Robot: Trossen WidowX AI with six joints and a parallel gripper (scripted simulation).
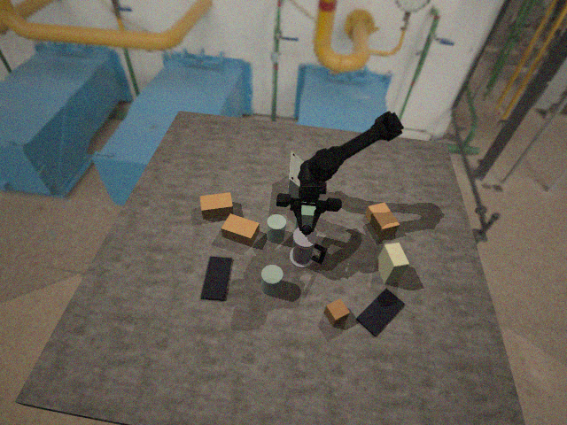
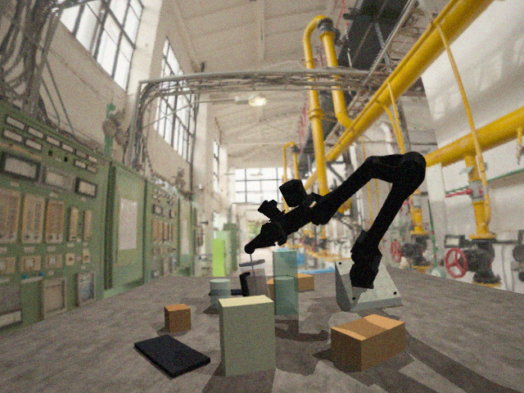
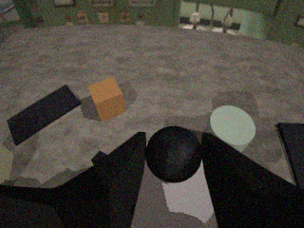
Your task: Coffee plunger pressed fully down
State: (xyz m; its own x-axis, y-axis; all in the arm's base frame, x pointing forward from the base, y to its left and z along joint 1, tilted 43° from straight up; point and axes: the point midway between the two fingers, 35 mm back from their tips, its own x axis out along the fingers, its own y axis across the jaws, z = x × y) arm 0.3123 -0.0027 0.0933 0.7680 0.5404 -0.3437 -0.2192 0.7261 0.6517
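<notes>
Now: gripper tip 2 cm past the coffee press, 1 cm to the right of it and 9 cm above it. Round my gripper tip: cream block (5 cm behind, 28 cm to the left, 13 cm below); then green block (10 cm behind, 2 cm to the right, 10 cm below).
</notes>
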